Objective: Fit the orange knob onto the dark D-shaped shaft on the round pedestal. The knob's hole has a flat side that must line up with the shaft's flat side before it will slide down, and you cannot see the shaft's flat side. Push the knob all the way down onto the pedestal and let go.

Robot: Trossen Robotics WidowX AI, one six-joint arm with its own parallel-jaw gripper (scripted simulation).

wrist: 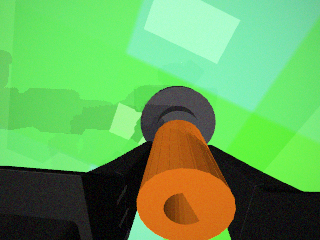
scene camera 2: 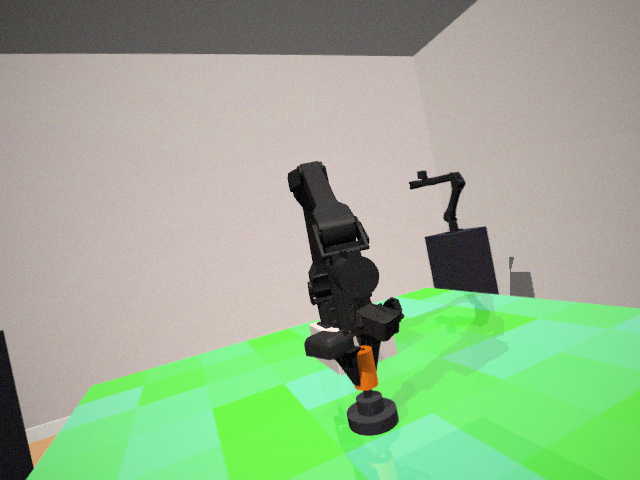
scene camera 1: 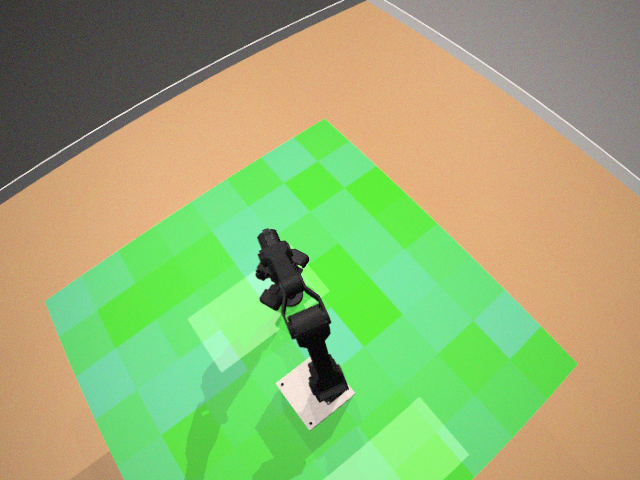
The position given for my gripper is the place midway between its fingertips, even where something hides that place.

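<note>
My gripper point(scene camera 2: 365, 379) carries an orange knob point(scene camera 2: 368, 376). You'd also find my gripper point(wrist: 178, 148) in the wrist view, and scene camera 1 shows my gripper point(scene camera 1: 288, 288) too. There's a dark pedestal point(scene camera 2: 372, 414) as well, and the wrist view shows me the pedestal point(wrist: 172, 103) too.
</note>
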